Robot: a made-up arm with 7 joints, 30 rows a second.
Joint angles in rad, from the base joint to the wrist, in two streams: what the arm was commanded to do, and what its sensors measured. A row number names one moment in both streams.
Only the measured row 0 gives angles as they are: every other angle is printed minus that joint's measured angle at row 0.
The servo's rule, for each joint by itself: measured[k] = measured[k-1] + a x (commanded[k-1-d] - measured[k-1]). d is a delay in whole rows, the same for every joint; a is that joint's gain. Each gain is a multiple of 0.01, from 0.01 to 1. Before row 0 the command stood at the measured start. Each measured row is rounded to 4 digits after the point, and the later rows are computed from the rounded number. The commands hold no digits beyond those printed.
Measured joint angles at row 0:
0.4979 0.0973 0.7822 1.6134 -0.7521 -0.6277 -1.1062
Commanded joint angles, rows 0 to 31:
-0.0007 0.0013 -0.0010 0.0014 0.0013 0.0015 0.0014
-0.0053 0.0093 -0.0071 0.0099 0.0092 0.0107 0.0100
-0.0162 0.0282 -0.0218 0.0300 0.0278 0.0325 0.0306
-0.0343 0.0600 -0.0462 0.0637 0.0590 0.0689 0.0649
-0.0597 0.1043 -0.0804 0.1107 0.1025 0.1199 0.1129
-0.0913 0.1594 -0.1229 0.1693 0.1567 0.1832 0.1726
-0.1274 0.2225 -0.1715 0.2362 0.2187 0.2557 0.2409
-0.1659 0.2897 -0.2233 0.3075 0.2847 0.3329 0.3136
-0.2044 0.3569 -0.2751 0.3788 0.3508 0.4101 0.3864
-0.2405 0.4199 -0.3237 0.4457 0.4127 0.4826 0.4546
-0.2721 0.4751 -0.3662 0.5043 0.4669 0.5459 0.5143
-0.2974 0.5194 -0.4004 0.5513 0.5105 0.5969 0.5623
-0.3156 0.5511 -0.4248 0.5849 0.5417 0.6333 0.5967
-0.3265 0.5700 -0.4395 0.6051 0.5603 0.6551 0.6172
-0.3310 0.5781 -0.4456 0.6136 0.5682 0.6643 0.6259
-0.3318 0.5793 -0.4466 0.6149 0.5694 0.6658 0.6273
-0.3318 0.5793 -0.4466 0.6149 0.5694 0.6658 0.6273
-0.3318 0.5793 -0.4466 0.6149 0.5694 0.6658 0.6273
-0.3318 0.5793 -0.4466 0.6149 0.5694 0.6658 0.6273
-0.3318 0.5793 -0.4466 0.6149 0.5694 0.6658 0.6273
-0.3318 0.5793 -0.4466 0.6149 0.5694 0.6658 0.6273
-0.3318 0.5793 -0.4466 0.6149 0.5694 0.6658 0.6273
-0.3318 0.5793 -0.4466 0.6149 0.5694 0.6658 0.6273
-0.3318 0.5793 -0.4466 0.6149 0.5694 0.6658 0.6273
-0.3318 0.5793 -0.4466 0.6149 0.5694 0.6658 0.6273
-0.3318 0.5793 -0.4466 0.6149 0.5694 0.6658 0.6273
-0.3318 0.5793 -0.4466 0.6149 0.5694 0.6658 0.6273
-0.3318 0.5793 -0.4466 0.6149 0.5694 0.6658 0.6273
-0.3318 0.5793 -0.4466 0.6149 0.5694 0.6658 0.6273
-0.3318 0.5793 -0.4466 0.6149 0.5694 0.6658 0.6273
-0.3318 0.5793 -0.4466 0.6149 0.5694 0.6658 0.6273
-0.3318 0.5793 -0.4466 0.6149 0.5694 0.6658 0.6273
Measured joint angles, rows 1 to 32:
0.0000 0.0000 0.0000 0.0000 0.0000 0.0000 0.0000
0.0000 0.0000 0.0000 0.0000 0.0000 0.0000 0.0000
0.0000 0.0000 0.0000 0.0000 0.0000 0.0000 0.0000
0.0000 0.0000 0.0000 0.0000 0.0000 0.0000 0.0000
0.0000 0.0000 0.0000 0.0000 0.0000 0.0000 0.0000
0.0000 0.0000 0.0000 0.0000 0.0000 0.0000 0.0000
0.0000 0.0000 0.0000 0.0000 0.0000 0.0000 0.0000
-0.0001 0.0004 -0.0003 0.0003 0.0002 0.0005 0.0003
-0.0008 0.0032 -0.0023 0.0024 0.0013 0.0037 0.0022
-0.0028 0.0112 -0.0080 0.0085 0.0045 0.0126 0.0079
-0.0069 0.0268 -0.0191 0.0206 0.0110 0.0301 0.0193
-0.0138 0.0516 -0.0369 0.0404 0.0220 0.0579 0.0380
-0.0239 0.0861 -0.0618 0.0688 0.0382 0.0967 0.0649
-0.0374 0.1297 -0.0936 0.1056 0.0599 0.1460 0.1001
-0.0541 0.1809 -0.1312 0.1500 0.0869 0.2039 0.1428
-0.0736 0.2372 -0.1729 0.2003 0.1186 0.2678 0.1915
-0.0953 0.2957 -0.2166 0.2543 0.1539 0.3344 0.2441
-0.1183 0.3531 -0.2600 0.3093 0.1915 0.4000 0.2981
-0.1416 0.4063 -0.3007 0.3625 0.2298 0.4610 0.3509
-0.1642 0.4526 -0.3367 0.4114 0.2672 0.5144 0.4001
-0.1853 0.4902 -0.3665 0.4540 0.3024 0.5580 0.4435
-0.2042 0.5183 -0.3894 0.4891 0.3343 0.5910 0.4800
-0.2208 0.5378 -0.4060 0.5168 0.3625 0.6142 0.5095
-0.2352 0.5511 -0.4178 0.5384 0.3873 0.6302 0.5331
-0.2478 0.5601 -0.4262 0.5552 0.4092 0.6412 0.5519
-0.2587 0.5662 -0.4321 0.5683 0.4284 0.6488 0.5670
-0.2682 0.5704 -0.4363 0.5786 0.4453 0.6541 0.5791
-0.2765 0.5732 -0.4393 0.5866 0.4602 0.6577 0.5887
-0.2837 0.5752 -0.4414 0.5928 0.4733 0.6602 0.5964
-0.2900 0.5765 -0.4429 0.5977 0.4848 0.6619 0.6026
-0.2954 0.5774 -0.4440 0.6015 0.4950 0.6631 0.6075
-0.3001 0.5780 -0.4448 0.6044 0.5039 0.6639 0.6115
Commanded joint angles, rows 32 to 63:
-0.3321 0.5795 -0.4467 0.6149 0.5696 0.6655 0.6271
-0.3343 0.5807 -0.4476 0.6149 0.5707 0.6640 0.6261
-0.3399 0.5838 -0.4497 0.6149 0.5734 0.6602 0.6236
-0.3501 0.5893 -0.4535 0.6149 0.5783 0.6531 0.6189
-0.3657 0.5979 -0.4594 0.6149 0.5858 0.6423 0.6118
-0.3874 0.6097 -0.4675 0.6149 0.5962 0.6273 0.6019
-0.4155 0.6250 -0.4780 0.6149 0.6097 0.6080 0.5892
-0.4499 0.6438 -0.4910 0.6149 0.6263 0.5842 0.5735
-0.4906 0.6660 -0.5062 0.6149 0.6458 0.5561 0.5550
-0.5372 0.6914 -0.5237 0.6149 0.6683 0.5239 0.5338
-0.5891 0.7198 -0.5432 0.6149 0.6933 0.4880 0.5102
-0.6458 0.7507 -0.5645 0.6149 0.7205 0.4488 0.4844
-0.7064 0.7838 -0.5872 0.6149 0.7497 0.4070 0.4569
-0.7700 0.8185 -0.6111 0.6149 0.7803 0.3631 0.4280
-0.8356 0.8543 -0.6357 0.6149 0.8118 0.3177 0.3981
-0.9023 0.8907 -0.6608 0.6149 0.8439 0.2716 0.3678
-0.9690 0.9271 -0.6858 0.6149 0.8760 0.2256 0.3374
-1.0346 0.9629 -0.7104 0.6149 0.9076 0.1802 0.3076
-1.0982 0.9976 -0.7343 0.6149 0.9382 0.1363 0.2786
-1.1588 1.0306 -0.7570 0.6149 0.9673 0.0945 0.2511
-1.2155 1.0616 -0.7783 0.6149 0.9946 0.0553 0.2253
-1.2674 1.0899 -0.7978 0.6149 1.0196 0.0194 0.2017
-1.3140 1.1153 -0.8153 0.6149 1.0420 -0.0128 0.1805
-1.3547 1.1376 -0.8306 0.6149 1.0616 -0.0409 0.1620
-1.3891 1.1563 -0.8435 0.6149 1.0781 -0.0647 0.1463
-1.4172 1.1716 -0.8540 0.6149 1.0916 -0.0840 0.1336
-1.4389 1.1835 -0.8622 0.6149 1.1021 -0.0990 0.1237
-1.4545 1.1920 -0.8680 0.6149 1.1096 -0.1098 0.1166
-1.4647 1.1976 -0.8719 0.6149 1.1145 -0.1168 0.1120
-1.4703 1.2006 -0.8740 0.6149 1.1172 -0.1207 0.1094
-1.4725 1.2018 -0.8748 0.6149 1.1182 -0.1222 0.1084
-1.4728 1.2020 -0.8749 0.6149 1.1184 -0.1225 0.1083
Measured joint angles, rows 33 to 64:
-0.3042 0.5784 -0.4453 0.6067 0.5118 0.6645 0.6147
-0.3078 0.5787 -0.4457 0.6085 0.5187 0.6649 0.6172
-0.3109 0.5789 -0.4460 0.6099 0.5248 0.6652 0.6192
-0.3136 0.5790 -0.4462 0.6110 0.5302 0.6654 0.6208
-0.3160 0.5791 -0.4463 0.6119 0.5349 0.6655 0.6221
-0.3181 0.5792 -0.4464 0.6126 0.5390 0.6656 0.6231
-0.3199 0.5792 -0.4465 0.6131 0.5426 0.6657 0.6239
-0.3215 0.5793 -0.4466 0.6135 0.5458 0.6656 0.6245
-0.3232 0.5797 -0.4469 0.6138 0.5488 0.6651 0.6248
-0.3254 0.5810 -0.4477 0.6140 0.5518 0.6636 0.6246
-0.3286 0.5837 -0.4494 0.6142 0.5550 0.6603 0.6235
-0.3334 0.5882 -0.4523 0.6144 0.5587 0.6547 0.6212
-0.3404 0.5951 -0.4567 0.6145 0.5632 0.6462 0.6173
-0.3502 0.6047 -0.4629 0.6146 0.5688 0.6344 0.6117
-0.3632 0.6172 -0.4710 0.6147 0.5757 0.6188 0.6041
-0.3798 0.6328 -0.4812 0.6147 0.5841 0.5994 0.5943
-0.4003 0.6516 -0.4935 0.6147 0.5942 0.5760 0.5822
-0.4248 0.6734 -0.5079 0.6147 0.6061 0.5487 0.5678
-0.4535 0.6981 -0.5243 0.6147 0.6198 0.5177 0.5511
-0.4864 0.7255 -0.5425 0.6147 0.6354 0.4834 0.5323
-0.5233 0.7553 -0.5624 0.6147 0.6528 0.4461 0.5114
-0.5639 0.7870 -0.5837 0.6147 0.6719 0.4063 0.4887
-0.6079 0.8202 -0.6061 0.6147 0.6925 0.3645 0.4645
-0.6548 0.8544 -0.6292 0.6147 0.7145 0.3214 0.4391
-0.7042 0.8891 -0.6527 0.6147 0.7377 0.2776 0.4128
-0.7554 0.9238 -0.6764 0.6147 0.7618 0.2338 0.3860
-0.8078 0.9580 -0.6998 0.6147 0.7865 0.1906 0.3590
-0.8608 0.9912 -0.7226 0.6147 0.8115 0.1487 0.3323
-0.9137 1.0228 -0.7444 0.6147 0.8365 0.1086 0.3062
-0.9657 1.0524 -0.7650 0.6147 0.8612 0.0710 0.2811
-1.0163 1.0797 -0.7840 0.6147 0.8852 0.0363 0.2573
-1.0648 1.1042 -0.8013 0.6147 0.9083 0.0050 0.2351

